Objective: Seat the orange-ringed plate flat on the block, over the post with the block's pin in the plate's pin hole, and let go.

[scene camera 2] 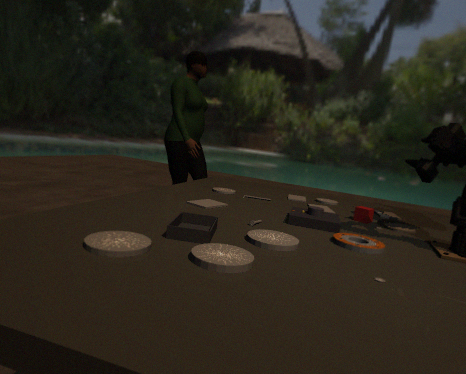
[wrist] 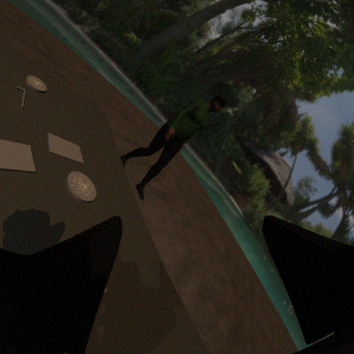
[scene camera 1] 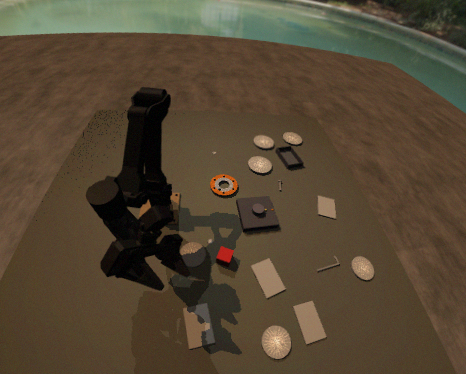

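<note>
I hold nothing, and my gripper is open; the wrist view shows my gripper as well. An orange-ringed plate rests on the table. A dark tray rests on the table too.
</note>
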